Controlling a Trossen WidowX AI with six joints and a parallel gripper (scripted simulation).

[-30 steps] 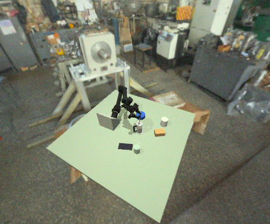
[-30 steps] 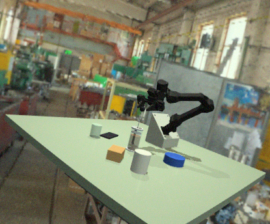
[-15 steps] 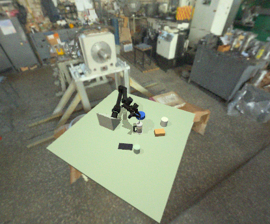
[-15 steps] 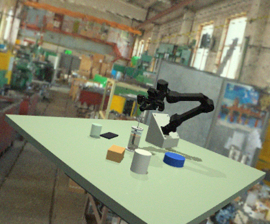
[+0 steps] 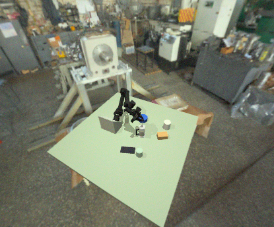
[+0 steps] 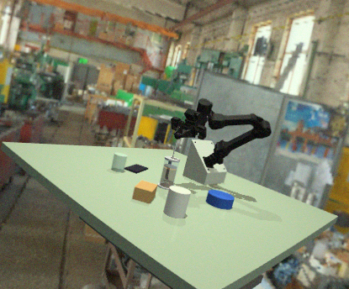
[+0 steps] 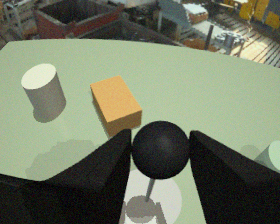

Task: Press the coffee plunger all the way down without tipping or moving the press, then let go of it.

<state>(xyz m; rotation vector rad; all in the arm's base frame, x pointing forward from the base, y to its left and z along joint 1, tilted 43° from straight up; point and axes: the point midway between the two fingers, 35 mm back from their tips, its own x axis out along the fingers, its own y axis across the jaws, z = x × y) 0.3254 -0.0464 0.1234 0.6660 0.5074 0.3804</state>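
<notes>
Right now my gripper tip is 120 mm above the coffee press, 20 mm past it and 10 mm to the left of it. Round my gripper tip: blue disc (220 mm to the left, 220 mm below, 140 mm behind); then orange block (220 mm below, 200 mm ahead, 90 mm to the left).
</notes>
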